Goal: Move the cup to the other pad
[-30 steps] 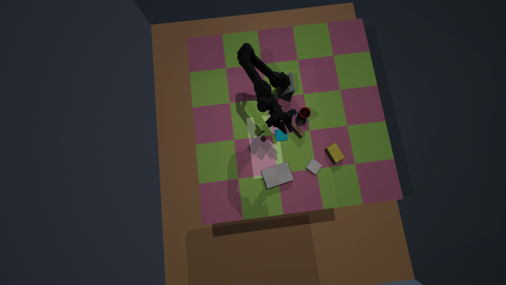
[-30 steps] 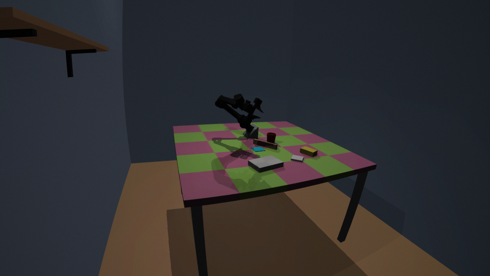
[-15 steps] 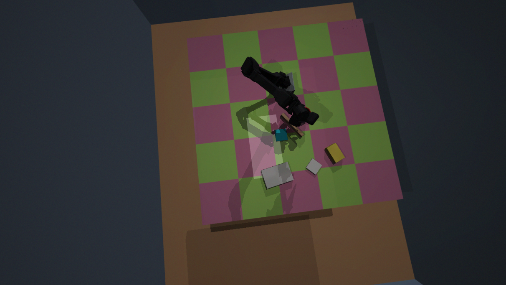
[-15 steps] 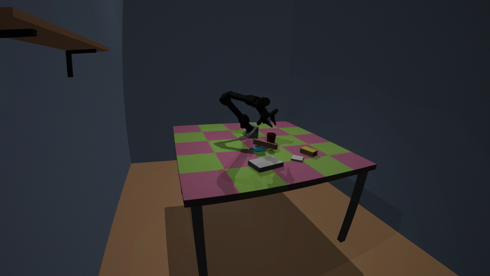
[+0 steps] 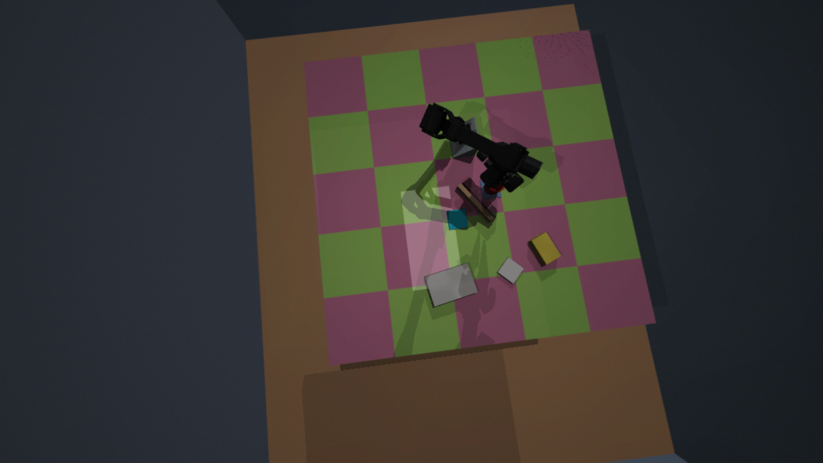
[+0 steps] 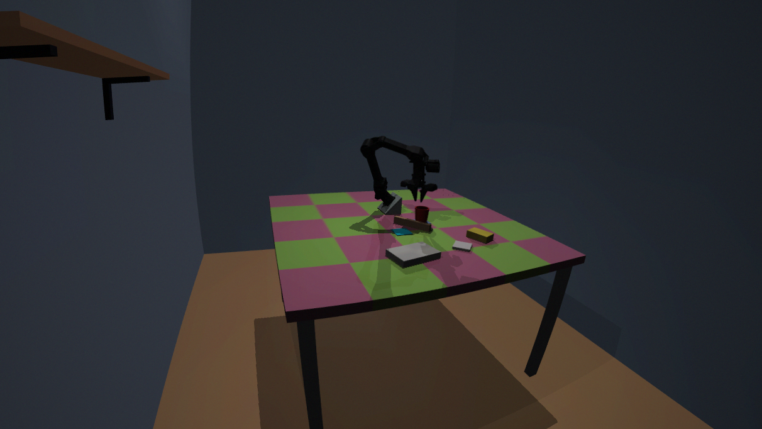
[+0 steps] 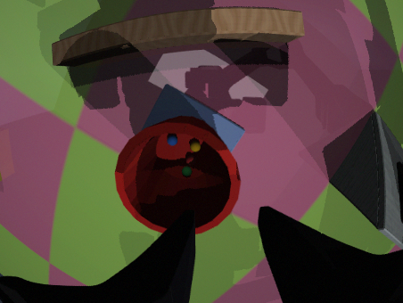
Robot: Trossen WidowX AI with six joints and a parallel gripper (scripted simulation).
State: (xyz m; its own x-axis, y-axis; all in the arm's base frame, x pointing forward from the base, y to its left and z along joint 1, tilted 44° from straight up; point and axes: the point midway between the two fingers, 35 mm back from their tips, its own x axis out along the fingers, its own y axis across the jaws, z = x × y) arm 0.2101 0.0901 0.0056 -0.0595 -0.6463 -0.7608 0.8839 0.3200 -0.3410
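Right now the red cup is 6 cm below my gripper tip, 3 cm ahead of it and 1 cm to the left of it. Round my gripper tip: blue pad (11 cm below, 3 cm ahead, 1 cm to the left); green marble (9 cm below, 2 cm to the left, 2 cm ahead); wooden bar (9 cm below, 8 cm ahead, 7 cm to the right).
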